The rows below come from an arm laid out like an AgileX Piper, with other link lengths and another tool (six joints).
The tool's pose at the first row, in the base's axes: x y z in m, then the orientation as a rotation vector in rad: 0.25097 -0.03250 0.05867 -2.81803 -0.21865 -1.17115
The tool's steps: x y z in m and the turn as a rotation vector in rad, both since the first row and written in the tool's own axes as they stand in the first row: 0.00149 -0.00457 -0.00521 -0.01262 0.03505 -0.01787; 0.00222 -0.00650 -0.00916 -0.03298 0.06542 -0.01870; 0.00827 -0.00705 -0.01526 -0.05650 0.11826 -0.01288; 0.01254 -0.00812 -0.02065 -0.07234 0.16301 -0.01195; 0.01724 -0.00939 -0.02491 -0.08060 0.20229 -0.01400; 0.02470 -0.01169 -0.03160 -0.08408 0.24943 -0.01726; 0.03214 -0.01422 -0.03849 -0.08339 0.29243 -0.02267; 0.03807 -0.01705 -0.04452 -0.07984 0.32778 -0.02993
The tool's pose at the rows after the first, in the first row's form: 0.24763 -0.02852 0.06349 -2.80951 -0.23534 -1.22880; 0.24507 -0.02706 0.06683 -2.80610 -0.22368 -1.28018; 0.24494 -0.02670 0.07543 -2.78654 -0.19880 -1.36248; 0.24398 -0.02592 0.08228 -2.76557 -0.18548 -1.43083; 0.24407 -0.02475 0.08864 -2.74185 -0.18090 -1.48833; 0.24423 -0.02261 0.09870 -2.70691 -0.17998 -1.55357; 0.24419 -0.02027 0.10888 -2.67118 -0.18471 -1.61088; 0.24366 -0.01767 0.11739 -2.63914 -0.19421 -1.65643
